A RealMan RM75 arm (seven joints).
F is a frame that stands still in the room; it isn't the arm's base.
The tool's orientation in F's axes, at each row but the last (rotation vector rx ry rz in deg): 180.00, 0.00, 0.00; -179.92, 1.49, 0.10; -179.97, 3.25, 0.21; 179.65, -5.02, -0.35; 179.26, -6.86, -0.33; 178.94, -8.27, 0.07; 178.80, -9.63, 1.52; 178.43, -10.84, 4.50; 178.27, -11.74, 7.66; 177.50, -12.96, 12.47
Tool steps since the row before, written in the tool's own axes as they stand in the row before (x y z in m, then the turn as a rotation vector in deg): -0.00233, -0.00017, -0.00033, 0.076, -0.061, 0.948; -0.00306, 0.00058, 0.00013, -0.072, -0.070, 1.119; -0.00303, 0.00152, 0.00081, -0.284, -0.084, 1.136; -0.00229, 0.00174, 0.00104, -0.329, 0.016, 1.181; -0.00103, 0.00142, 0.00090, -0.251, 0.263, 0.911; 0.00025, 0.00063, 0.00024, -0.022, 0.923, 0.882; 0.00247, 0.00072, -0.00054, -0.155, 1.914, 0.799; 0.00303, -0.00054, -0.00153, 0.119, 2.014, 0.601; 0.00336, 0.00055, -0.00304, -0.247, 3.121, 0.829; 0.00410, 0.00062, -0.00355, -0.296, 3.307, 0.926
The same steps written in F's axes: -0.00233, 0.00017, 0.00033, 0.076, 0.061, -0.948; -0.00307, -0.00053, -0.00013, -0.072, 0.073, -1.119; -0.00308, -0.00141, -0.00080, -0.283, 0.094, -1.135; -0.00239, -0.00161, -0.00102, -0.334, -0.003, -1.180; -0.00114, -0.00135, -0.00088, -0.274, -0.253, -0.907; 0.00019, -0.00065, -0.00023, -0.107, -0.930, -0.868; 0.00237, -0.00097, 0.00059, -0.347, -1.900, -0.772; 0.00299, 0.00021, 0.00167, -0.097, -2.027, -0.559; 0.00299, -0.00090, 0.00333, -0.586, -3.083, -0.801; 0.00344, -0.00106, 0.00410, -0.647, -3.264, -0.901
